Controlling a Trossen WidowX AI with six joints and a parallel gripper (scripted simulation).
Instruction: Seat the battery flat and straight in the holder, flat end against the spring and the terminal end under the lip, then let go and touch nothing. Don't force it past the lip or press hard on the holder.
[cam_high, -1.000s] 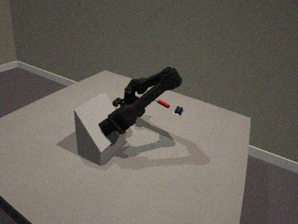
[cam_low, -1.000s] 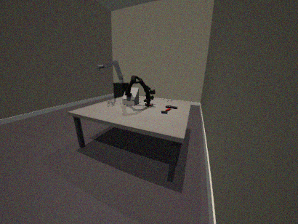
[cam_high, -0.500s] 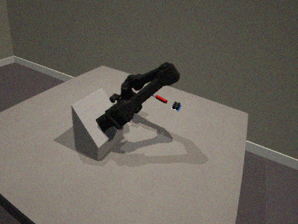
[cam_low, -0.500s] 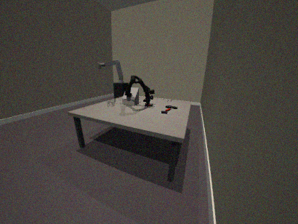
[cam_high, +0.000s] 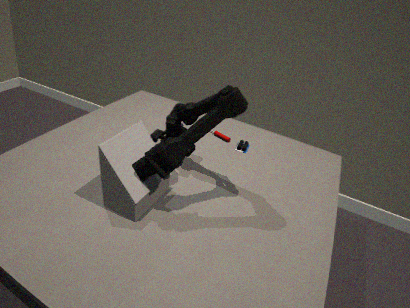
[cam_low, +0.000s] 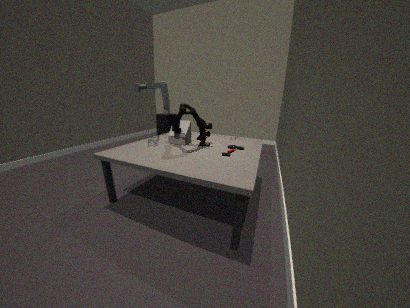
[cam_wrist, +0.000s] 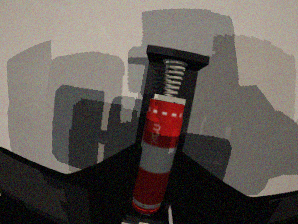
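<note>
My gripper tip is now 1 cm below the battery. From my gripper tip the other things lie so: dark piece (29 cm ahead, 13 cm to the left, 1 cm below); red tool (32 cm ahead, 6 cm to the right).
</note>
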